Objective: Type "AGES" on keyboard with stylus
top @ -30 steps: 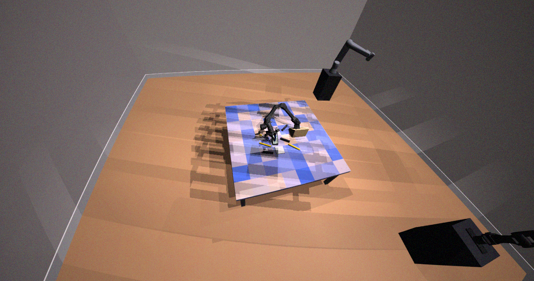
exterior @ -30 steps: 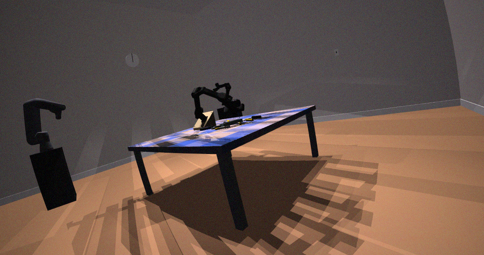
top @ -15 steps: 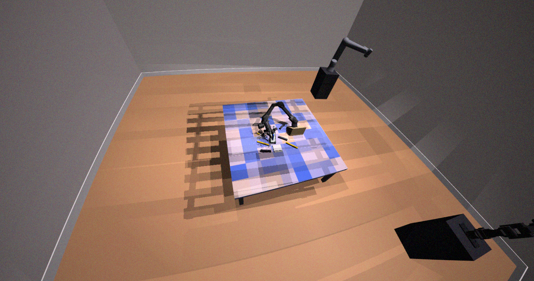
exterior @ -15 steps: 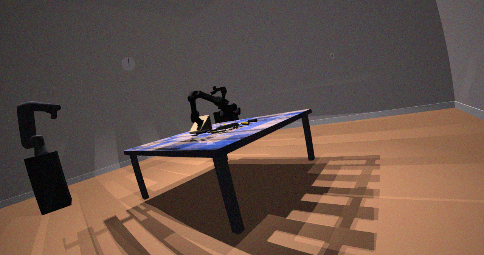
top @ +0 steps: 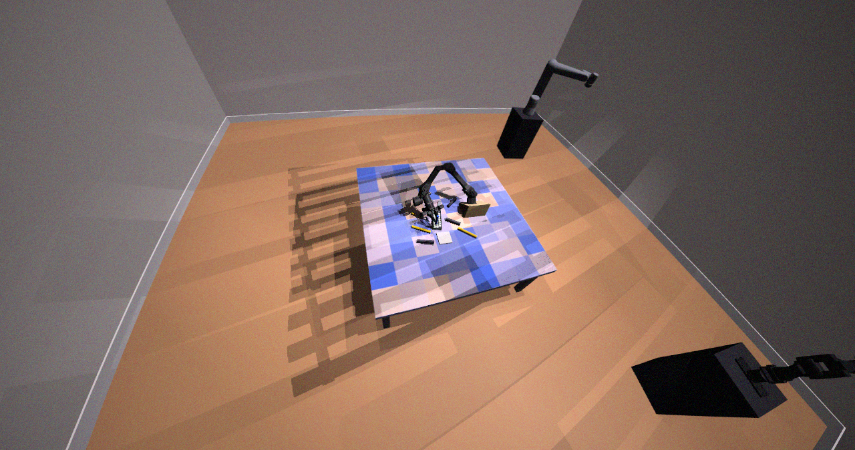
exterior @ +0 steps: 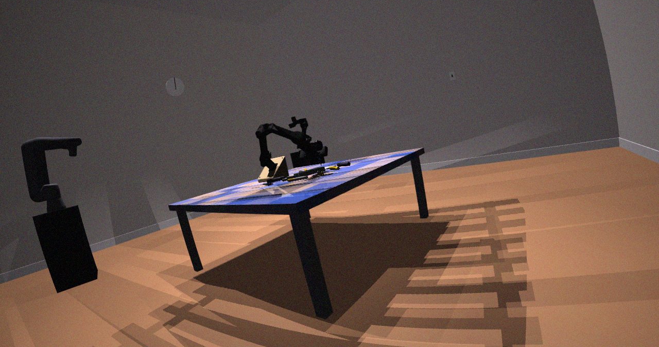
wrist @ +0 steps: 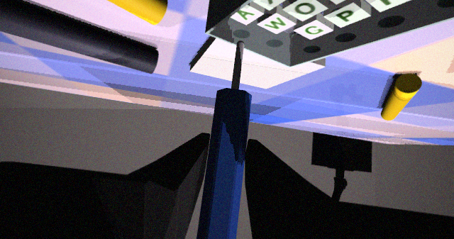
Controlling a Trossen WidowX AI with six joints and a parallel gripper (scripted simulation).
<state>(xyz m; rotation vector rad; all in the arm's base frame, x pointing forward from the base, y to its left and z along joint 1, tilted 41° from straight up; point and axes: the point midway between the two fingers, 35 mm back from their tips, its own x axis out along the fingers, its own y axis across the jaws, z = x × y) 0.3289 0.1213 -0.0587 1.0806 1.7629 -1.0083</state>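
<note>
Now: the white pad 60 mm behind my gripper tip, 90 mm to the left of it and 80 mm below it. Round my gripper tip: blue stylus: 10 mm below.
</note>
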